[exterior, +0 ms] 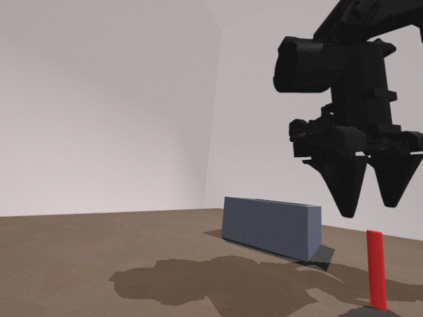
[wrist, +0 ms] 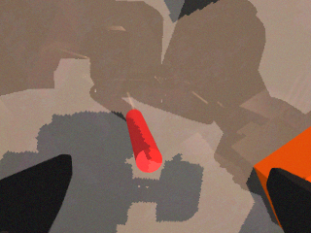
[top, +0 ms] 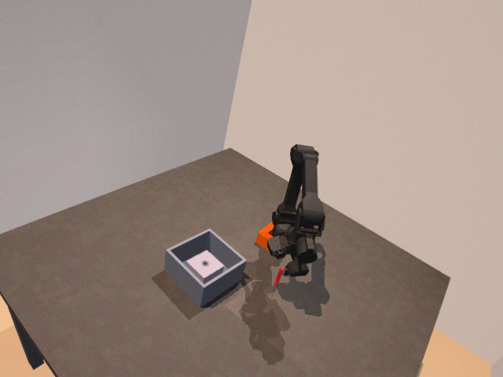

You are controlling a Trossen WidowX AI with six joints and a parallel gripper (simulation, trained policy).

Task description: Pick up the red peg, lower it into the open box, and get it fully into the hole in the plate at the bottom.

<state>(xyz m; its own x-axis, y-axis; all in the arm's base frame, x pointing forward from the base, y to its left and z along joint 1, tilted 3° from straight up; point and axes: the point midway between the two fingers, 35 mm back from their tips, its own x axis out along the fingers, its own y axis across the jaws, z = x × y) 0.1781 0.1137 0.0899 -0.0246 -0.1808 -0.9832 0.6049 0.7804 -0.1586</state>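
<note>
My gripper tip is now 60 mm above the red peg and 10 mm to the right of it. Round my gripper tip: grey box 200 mm to the right, 160 mm ahead, 80 mm below.
</note>
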